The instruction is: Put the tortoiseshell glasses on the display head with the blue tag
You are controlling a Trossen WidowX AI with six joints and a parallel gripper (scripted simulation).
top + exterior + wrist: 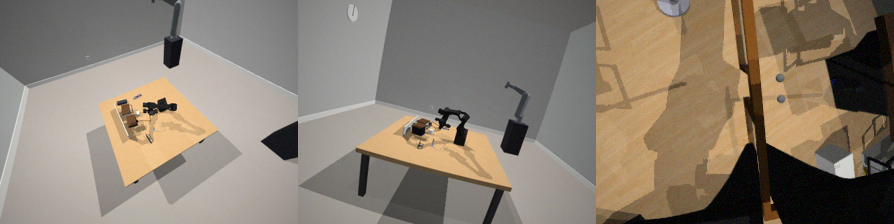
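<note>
The white block is 190 mm to the right of my gripper tip, 120 mm below it and 110 mm ahead of it. From my gripper tip the other things lie so: dark case (540 mm to the right, 240 mm ahead, 120 mm below); white back panel (370 mm ahead, 190 mm to the right, 90 mm below); small grey stand (160 mm to the left, 120 mm below, 30 mm ahead).
</note>
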